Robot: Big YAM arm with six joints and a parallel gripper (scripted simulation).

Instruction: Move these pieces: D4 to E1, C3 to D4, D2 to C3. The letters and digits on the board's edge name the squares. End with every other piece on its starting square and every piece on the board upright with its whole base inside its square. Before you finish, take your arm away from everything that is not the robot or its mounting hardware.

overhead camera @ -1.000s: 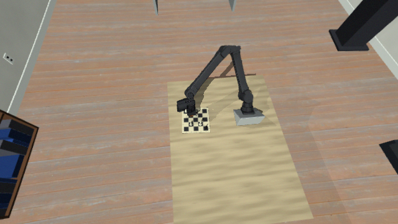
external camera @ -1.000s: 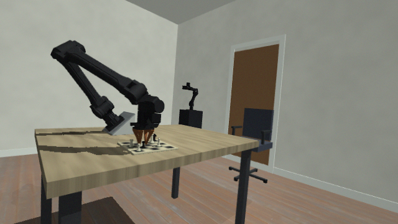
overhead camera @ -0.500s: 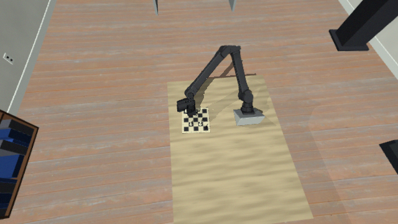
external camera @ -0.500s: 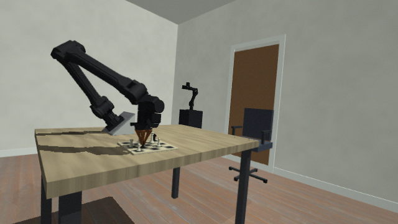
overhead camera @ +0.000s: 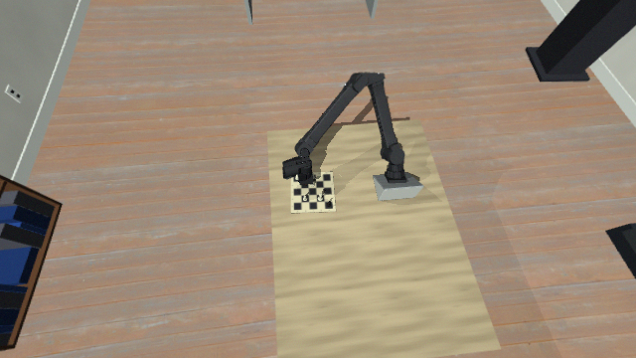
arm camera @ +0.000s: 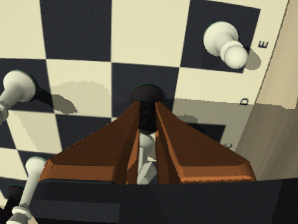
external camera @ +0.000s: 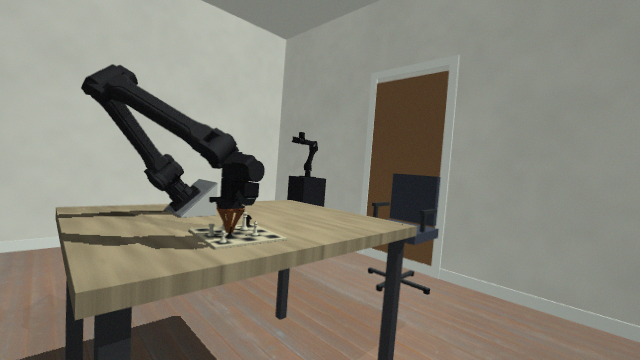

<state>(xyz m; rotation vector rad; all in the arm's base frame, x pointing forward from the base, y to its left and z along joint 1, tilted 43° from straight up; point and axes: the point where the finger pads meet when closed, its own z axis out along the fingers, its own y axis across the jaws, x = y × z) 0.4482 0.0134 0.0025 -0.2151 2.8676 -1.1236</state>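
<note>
My gripper is now 40 mm past the small chessboard, 40 mm to the right of it and 20 mm above it. Round my hand: black pawn: 10 mm below.
</note>
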